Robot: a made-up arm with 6 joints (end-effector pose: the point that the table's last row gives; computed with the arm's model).
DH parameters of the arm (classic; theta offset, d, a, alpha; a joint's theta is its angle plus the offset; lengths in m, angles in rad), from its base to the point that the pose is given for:
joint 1: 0 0.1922 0 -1.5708
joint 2: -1.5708 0 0.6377 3.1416
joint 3: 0 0 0 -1.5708
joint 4: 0 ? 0 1.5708
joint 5: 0 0.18 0 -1.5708
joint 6: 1.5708 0 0 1.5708
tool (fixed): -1.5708 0 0 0
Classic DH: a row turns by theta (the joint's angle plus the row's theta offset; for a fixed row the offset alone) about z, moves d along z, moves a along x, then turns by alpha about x.
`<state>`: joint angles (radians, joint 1 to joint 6).
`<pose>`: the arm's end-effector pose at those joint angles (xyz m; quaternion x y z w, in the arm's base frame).
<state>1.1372 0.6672 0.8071 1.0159 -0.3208 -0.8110</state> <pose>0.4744 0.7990 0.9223 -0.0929 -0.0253 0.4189 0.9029</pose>
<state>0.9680 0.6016 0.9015 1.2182 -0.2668 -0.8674</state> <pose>0.5290 0.6590 1.0438 -0.0992 -0.1420 0.3303 0.9279</pose>
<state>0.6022 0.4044 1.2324 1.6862 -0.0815 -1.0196</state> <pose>0.3967 0.2979 1.3094 -0.1603 -0.4390 0.0970 0.8787</pose>
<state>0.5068 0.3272 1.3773 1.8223 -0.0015 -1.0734</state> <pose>0.2673 0.1996 1.3656 -0.1891 -0.5308 0.0238 0.8258</pose>
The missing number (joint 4, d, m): -0.5566
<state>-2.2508 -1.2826 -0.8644 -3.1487 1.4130 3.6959</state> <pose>0.2049 -0.0329 0.6007 0.3108 0.4125 -0.7059 0.4847</pose>
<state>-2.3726 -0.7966 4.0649 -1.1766 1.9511 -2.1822</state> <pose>0.3383 0.4235 0.0629 -0.2903 -0.8540 -0.4191 0.1034</pose>
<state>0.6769 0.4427 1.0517 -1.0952 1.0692 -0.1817</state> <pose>0.6918 0.4502 0.9556 0.7386 -0.4221 0.1162 0.5126</pose>
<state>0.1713 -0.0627 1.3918 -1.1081 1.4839 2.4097</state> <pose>0.1956 -0.0477 1.3628 0.1326 -0.2852 -0.7452 0.5880</pose>
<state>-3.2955 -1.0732 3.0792 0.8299 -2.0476 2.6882</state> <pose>0.7533 0.0061 -0.0456 0.1348 -0.3627 0.4331 0.8140</pose>
